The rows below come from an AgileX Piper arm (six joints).
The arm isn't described. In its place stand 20 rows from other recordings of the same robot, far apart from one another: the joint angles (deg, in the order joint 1, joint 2, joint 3, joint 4, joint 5, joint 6), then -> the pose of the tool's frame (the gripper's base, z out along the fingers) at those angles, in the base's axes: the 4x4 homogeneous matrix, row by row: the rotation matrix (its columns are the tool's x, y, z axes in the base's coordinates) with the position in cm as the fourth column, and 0 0 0 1 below.
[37.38 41.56 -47.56 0.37 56.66 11.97] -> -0.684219 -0.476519 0.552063 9.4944; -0.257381 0.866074 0.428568 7.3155; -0.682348 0.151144 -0.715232 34.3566; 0 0 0 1
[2.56 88.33 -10.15 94.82 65.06 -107.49] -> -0.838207 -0.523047 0.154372 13.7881; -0.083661 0.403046 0.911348 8.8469; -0.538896 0.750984 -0.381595 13.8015; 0 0 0 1
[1.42 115.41 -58.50 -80.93 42.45 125.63] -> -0.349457 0.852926 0.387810 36.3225; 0.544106 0.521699 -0.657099 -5.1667; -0.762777 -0.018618 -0.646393 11.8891; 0 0 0 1
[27.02 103.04 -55.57 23.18 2.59 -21.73] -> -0.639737 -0.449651 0.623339 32.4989; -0.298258 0.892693 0.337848 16.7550; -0.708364 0.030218 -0.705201 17.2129; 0 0 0 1
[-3.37 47.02 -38.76 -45.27 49.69 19.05] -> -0.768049 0.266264 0.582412 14.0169; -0.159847 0.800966 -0.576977 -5.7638; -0.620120 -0.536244 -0.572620 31.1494; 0 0 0 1
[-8.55 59.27 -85.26 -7.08 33.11 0.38] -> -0.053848 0.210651 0.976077 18.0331; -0.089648 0.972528 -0.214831 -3.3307; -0.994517 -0.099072 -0.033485 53.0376; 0 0 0 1
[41.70 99.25 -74.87 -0.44 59.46 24.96] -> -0.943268 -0.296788 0.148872 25.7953; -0.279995 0.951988 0.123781 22.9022; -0.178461 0.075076 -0.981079 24.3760; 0 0 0 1
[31.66 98.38 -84.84 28.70 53.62 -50.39] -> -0.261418 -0.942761 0.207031 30.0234; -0.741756 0.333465 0.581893 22.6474; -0.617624 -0.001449 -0.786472 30.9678; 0 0 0 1
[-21.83 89.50 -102.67 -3.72 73.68 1.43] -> -0.762135 0.408995 0.501869 29.4032; 0.312488 0.911299 -0.268115 -12.3887; -0.567010 -0.047511 -0.822339 42.9962; 0 0 0 1
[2.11 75.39 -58.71 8.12 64.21 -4.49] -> -0.966973 -0.083822 0.240702 23.7899; -0.051873 0.989332 0.136132 2.0346; -0.249545 0.119150 -0.961005 28.9310; 0 0 0 1
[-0.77 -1.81 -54.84 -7.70 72.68 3.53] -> -0.185818 0.142931 0.972133 -9.5263; 0.023702 0.989728 -0.140988 -1.0361; -0.982298 -0.003156 -0.187297 36.6742; 0 0 0 1
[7.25 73.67 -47.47 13.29 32.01 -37.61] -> -0.617780 -0.526849 0.583762 25.0910; -0.521655 0.830078 0.197098 4.3098; -0.588408 -0.182759 -0.787639 26.2996; 0 0 0 1
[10.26 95.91 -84.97 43.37 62.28 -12.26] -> -0.923263 -0.261525 0.281408 33.9672; -0.006781 0.743492 0.668711 11.7701; -0.384109 0.615487 -0.688212 33.3198; 0 0 0 1
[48.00 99.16 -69.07 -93.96 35.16 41.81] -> 0.049092 -0.354870 0.933626 29.8738; -0.922793 0.341537 0.178340 25.3654; -0.382155 -0.870299 -0.310705 28.0946; 0 0 0 1
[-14.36 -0.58 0.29 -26.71 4.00 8.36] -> -0.059861 0.273274 0.960072 5.3343; -0.308531 0.909636 -0.278155 -1.6602; -0.949329 -0.312862 0.029862 20.6466; 0 0 0 1
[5.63 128.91 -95.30 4.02 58.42 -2.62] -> -0.992842 -0.109951 0.046641 44.0210; -0.106842 0.992175 0.064610 4.8857; -0.053380 0.059165 -0.996820 12.6996; 0 0 0 1
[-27.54 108.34 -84.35 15.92 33.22 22.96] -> -0.334691 0.710650 0.618837 38.4182; 0.835881 0.527093 -0.153218 -18.4911; -0.435069 0.465993 -0.770432 24.7975; 0 0 0 1
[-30.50 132.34 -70.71 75.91 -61.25 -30.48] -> 0.072789 0.996090 -0.050061 31.8573; 0.280422 -0.068609 -0.957422 -27.7463; -0.957113 0.055651 -0.284320 8.2530; 0 0 0 1
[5.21 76.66 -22.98 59.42 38.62 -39.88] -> -0.973201 -0.034209 0.227399 17.4532; 0.102029 0.821976 0.560309 6.5016; -0.206084 0.568495 -0.796457 16.0397; 0 0 0 1
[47.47 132.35 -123.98 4.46 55.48 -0.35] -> -0.606459 -0.735317 0.302517 34.5502; -0.604958 0.673619 0.424575 38.5278; -0.515978 0.074478 -0.853358 23.5228; 0 0 0 1
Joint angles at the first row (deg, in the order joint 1, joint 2, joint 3, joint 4, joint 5, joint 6):
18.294, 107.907, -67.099, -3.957, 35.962, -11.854
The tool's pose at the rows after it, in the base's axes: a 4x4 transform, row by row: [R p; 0 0 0 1], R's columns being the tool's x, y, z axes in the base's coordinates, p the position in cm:
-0.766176 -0.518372 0.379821 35.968; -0.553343 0.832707 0.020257 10.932; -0.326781 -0.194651 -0.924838 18.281; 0 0 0 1
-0.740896 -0.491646 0.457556 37.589; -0.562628 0.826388 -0.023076 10.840; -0.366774 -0.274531 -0.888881 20.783; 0 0 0 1
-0.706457 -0.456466 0.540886 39.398; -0.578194 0.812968 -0.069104 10.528; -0.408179 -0.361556 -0.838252 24.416; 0 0 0 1
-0.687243 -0.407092 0.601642 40.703; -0.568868 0.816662 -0.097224 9.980; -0.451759 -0.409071 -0.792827 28.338; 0 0 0 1
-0.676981 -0.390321 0.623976 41.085; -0.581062 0.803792 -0.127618 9.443; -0.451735 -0.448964 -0.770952 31.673; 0 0 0 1
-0.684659 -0.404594 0.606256 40.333; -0.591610 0.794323 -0.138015 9.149; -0.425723 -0.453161 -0.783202 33.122; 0 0 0 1
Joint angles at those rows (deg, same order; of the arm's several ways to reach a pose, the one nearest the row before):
18.293, 106.806, -69.562, -9.677, 36.500, -8.834
18.293, 106.751, -74.921, -15.415, 38.517, -5.636
17.932, 106.750, -82.520, -20.270, 42.103, -4.672
17.140, 106.751, -90.641, -21.886, 46.461, -5.279
16.673, 106.655, -97.649, -22.431, 52.146, -8.122
16.639, 105.411, -99.392, -21.575, 56.273, -10.537

